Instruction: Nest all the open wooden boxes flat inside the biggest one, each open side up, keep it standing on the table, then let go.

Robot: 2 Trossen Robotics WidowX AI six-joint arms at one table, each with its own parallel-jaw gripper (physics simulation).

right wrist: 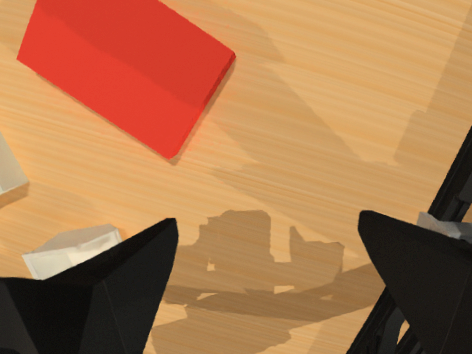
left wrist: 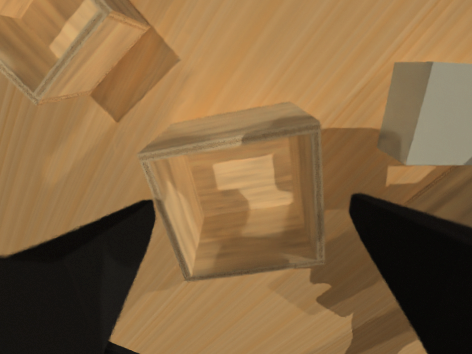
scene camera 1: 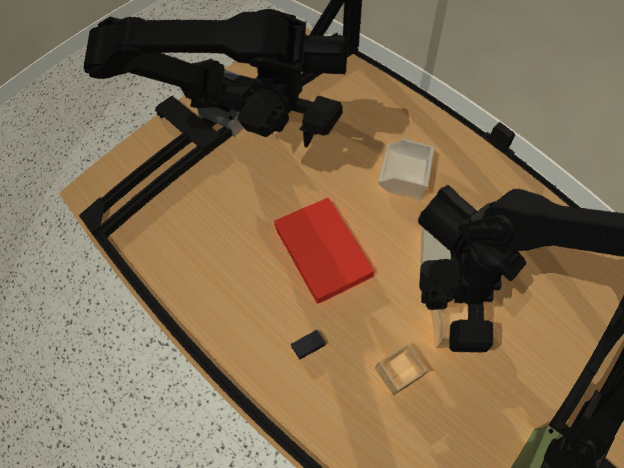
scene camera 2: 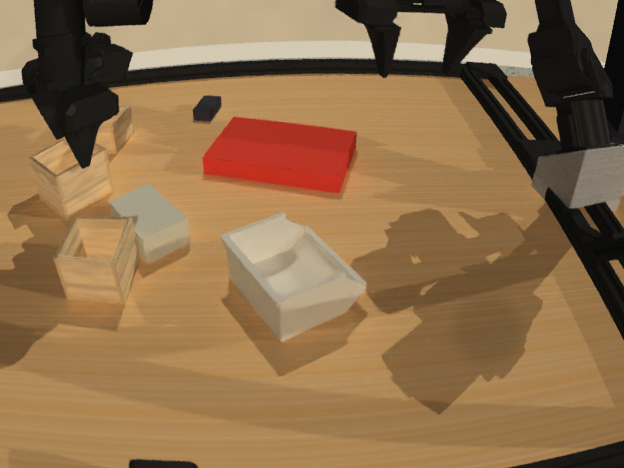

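Three open wooden boxes stand open side up, apart, not nested. One (scene camera 1: 403,368) (scene camera 2: 120,129) (left wrist: 70,75) is low. A taller one (scene camera 1: 439,328) (scene camera 2: 83,183) (left wrist: 235,127) stands below my left gripper (scene camera 1: 472,297) (scene camera 2: 72,151) (left wrist: 252,206). The third (scene camera 2: 95,277) is nearest scene camera 2; my left arm hides it in scene camera 1. My left gripper is open and empty, its fingertips over either side of the middle box. My right gripper (scene camera 1: 279,103) (scene camera 2: 417,71) (right wrist: 267,224) is open and empty, high above the table.
A pale grey-green block (scene camera 1: 434,247) (scene camera 2: 163,216) (left wrist: 442,115) stands close to the third box. A white open container (scene camera 1: 405,168) (scene camera 2: 282,272) (right wrist: 80,247), a red box (scene camera 1: 325,249) (scene camera 2: 279,151) (right wrist: 125,75) and a small dark block (scene camera 1: 308,344) (scene camera 2: 207,108) stand nearby.
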